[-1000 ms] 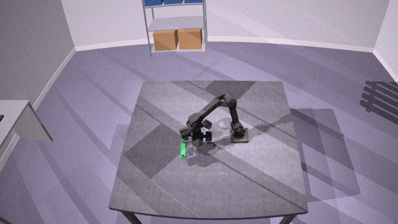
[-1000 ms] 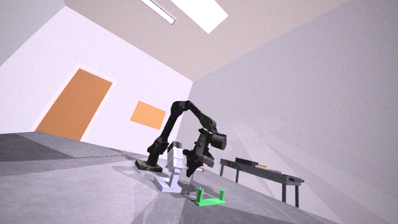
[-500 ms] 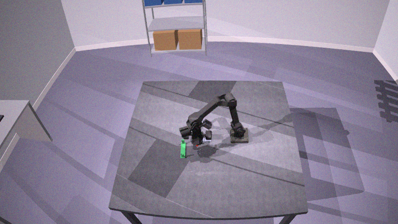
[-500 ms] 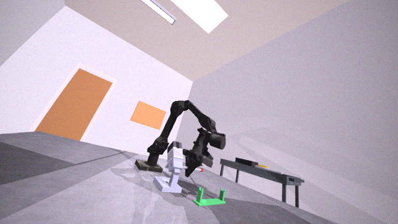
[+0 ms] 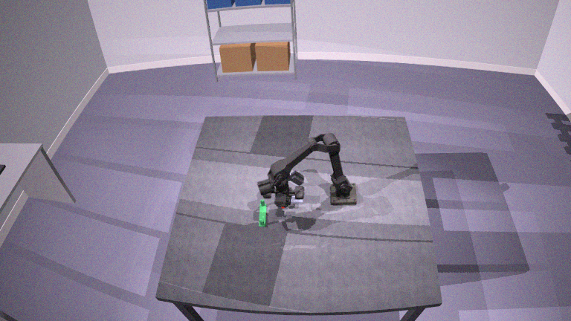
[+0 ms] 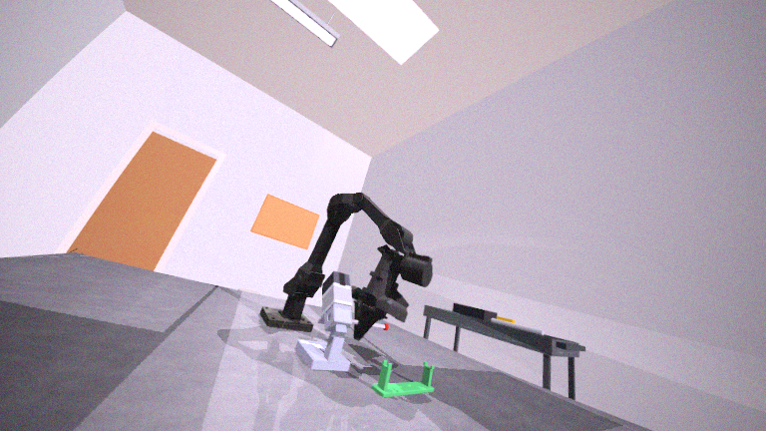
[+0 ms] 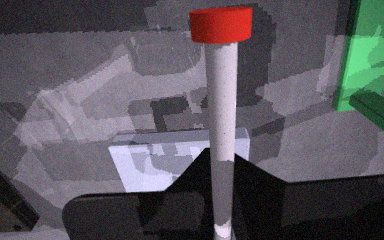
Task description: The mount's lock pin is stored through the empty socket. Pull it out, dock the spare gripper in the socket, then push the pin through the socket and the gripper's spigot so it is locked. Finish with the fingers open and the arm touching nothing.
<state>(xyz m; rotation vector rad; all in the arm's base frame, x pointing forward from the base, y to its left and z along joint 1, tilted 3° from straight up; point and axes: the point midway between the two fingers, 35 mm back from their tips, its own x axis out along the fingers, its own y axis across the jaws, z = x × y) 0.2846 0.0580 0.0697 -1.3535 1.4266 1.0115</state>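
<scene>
Right now the mount is 50 mm to the right of my gripper tip and 10 mm behind it. Round my gripper tip: green cradle: 110 mm ahead, 60 mm to the left, 30 mm below; spare gripper: 70 mm above, 50 mm to the right, 30 mm behind.
</scene>
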